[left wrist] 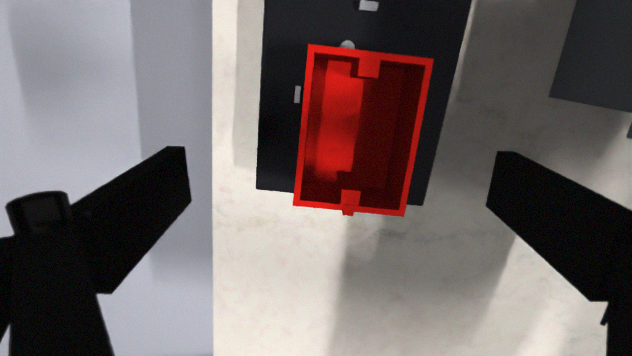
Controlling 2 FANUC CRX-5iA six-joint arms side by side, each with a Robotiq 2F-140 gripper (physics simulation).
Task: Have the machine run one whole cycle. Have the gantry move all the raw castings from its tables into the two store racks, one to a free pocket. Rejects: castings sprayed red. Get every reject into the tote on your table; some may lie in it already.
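Frame: origin at the left arm's base, x ahead, y left, z up, level; centimetres.
Seen in the pictures: left gripper, fingertip midpoint: (pixel 339 177).
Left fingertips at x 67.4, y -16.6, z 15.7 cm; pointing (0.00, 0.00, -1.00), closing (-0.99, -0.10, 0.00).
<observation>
Offsets run from my left fingertips to a thing's top centre. "*": to the spot under its first point. Level surfaces: height alone.
A red tote @[* dx +0.9, dy -5.4, dz -5.7 cm] (pixel 330 51), open at the top, is in the upper middle of the left wrist view, over a dark slab. Its inner walls and floor show, partly in deep shadow, and no casting can be made out in it. My left gripper (pixel 339 177) is open, with one black finger on each side of the view and nothing between them. The tote appears beyond the fingertips, apart from both fingers. My right gripper does not show. The raw castings, gantry and store racks cannot be made out in this view.
The dark slab (pixel 280 150) has small light marks near the tote. A pale grey surface @[dz -90.7 cm] (pixel 175 100) runs down the left side. Another dark grey block @[* dx -19.0, dy -7.2, dz -11.2 cm] (pixel 600 60) is at the upper right. A light, marbled surface (pixel 280 270) with shadows lies below the tote.
</observation>
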